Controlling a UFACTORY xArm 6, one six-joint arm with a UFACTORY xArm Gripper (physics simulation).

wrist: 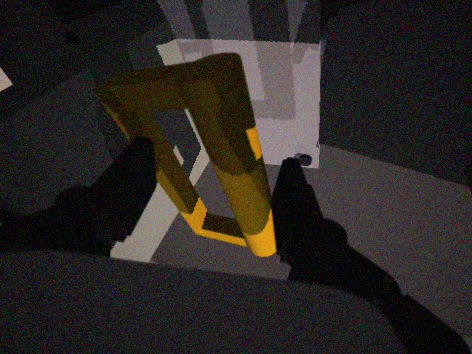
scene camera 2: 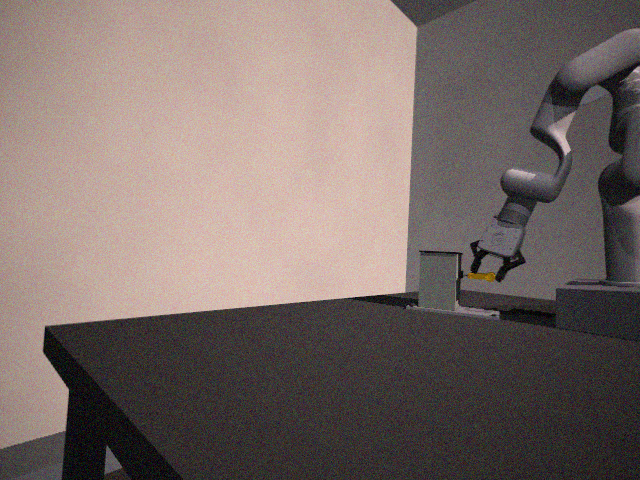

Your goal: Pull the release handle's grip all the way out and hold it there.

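The release handle's yellow grip [scene camera 2: 480,276] [wrist: 250,200] is a closed loop with a thick round bar. In the scene view it sits beside the right face of the pale upright housing [scene camera 2: 438,279], with a short, thin link between them. My gripper [scene camera 2: 486,275] [wrist: 216,171] is shut on the grip. One black finger is against the loop's left side bar and the other is against the thick bar in the wrist view. The fingers stand wide apart across the loop. The contact faces are dark and partly hidden.
The housing stands on a pale base plate [scene camera 2: 480,312] [wrist: 307,135], with a dark round bolt [wrist: 303,159] near its corner in the wrist view. The dark table [scene camera 2: 310,387] extends toward the scene camera. The robot's grey pedestal [scene camera 2: 594,312] is at the right.
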